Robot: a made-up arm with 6 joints. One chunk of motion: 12 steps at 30 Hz.
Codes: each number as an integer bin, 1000 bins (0 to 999) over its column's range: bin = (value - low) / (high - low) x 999, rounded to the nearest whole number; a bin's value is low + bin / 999 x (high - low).
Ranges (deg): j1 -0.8..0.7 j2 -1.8..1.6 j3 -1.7..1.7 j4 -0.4..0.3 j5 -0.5..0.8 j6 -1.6..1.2
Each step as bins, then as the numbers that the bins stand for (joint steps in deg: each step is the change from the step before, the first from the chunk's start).
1 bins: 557 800 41 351 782 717
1 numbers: 0.036 0.923 -1.560 -0.154 0.518 0.410
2 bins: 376 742 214 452 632 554
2 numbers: -0.235 0.725 -0.972 -0.083 0.322 -0.047
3 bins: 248 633 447 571 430 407
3 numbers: -0.428 0.354 -0.179 0.000 0.060 -0.459
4 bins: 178 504 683 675 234 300
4 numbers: -0.533 -0.085 0.625 0.073 -0.195 -0.759
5 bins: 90 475 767 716 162 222
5 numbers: -0.665 -0.183 0.910 0.102 -0.289 -0.978
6 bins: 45 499 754 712 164 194
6 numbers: -0.732 -0.102 0.866 0.099 -0.287 -1.056
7 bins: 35 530 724 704 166 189
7 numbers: -0.747 0.004 0.764 0.093 -0.284 -1.070
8 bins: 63 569 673 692 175 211
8 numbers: -0.705 0.137 0.590 0.085 -0.272 -1.009
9 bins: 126 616 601 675 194 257
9 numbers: -0.611 0.296 0.345 0.073 -0.248 -0.880
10 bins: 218 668 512 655 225 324
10 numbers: -0.473 0.473 0.043 0.059 -0.207 -0.692
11 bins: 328 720 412 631 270 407
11 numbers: -0.308 0.650 -0.298 0.042 -0.149 -0.459
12 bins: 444 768 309 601 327 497
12 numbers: -0.133 0.814 -0.648 0.021 -0.074 -0.207
